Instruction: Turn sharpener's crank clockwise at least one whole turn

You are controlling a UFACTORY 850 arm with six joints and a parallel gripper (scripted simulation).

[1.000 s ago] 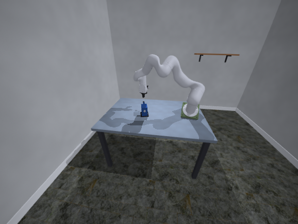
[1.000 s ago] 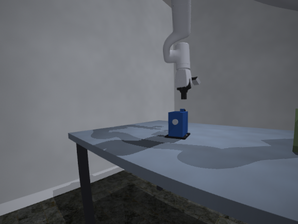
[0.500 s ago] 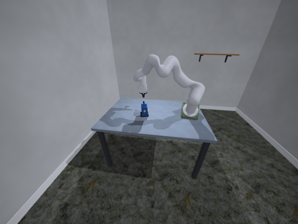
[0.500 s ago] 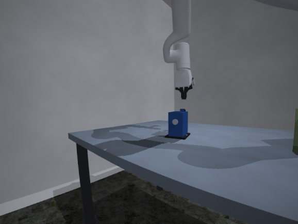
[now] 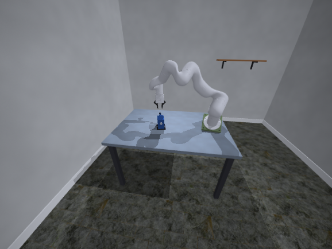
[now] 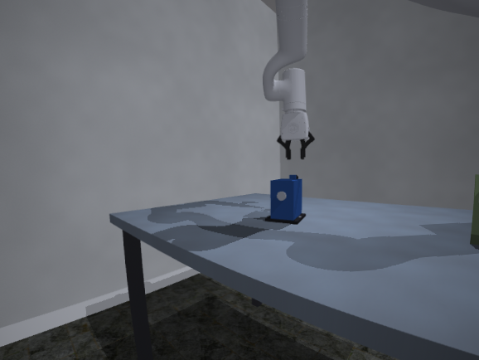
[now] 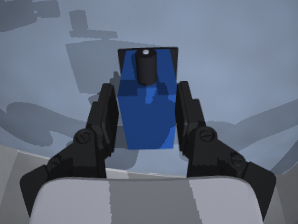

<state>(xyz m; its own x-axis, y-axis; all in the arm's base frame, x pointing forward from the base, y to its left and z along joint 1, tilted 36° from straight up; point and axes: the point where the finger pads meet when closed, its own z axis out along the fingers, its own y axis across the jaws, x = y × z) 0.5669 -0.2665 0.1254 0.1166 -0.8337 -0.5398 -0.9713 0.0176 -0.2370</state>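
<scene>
Right now my hand is 20 mm to the right of the knob and 90 mm above it.
</scene>
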